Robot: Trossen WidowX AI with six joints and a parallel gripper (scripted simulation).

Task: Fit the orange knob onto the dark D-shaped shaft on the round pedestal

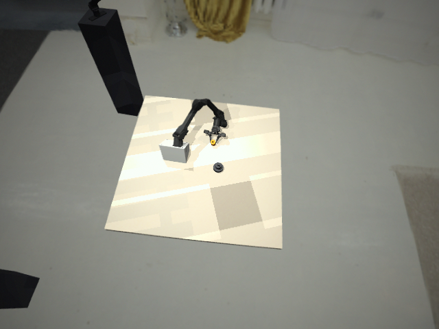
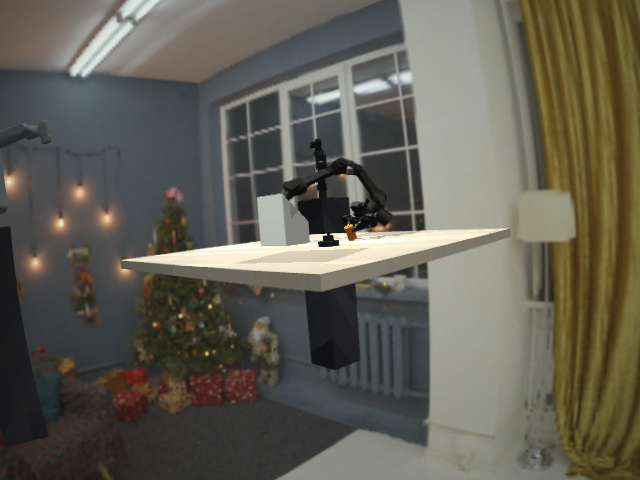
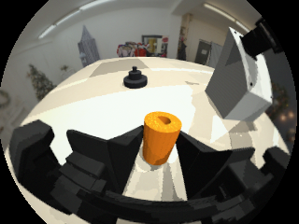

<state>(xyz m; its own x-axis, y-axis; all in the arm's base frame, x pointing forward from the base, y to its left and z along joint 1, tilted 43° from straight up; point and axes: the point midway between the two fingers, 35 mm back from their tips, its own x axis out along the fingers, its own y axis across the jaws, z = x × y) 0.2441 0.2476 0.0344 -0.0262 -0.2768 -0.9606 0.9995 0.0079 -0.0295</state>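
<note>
The orange knob is 10 mm to the left of my gripper tip and 10 mm below it. From my gripper tip the other things lie so: dark round pedestal: 200 mm to the right, 80 mm ahead, 10 mm below.
</note>
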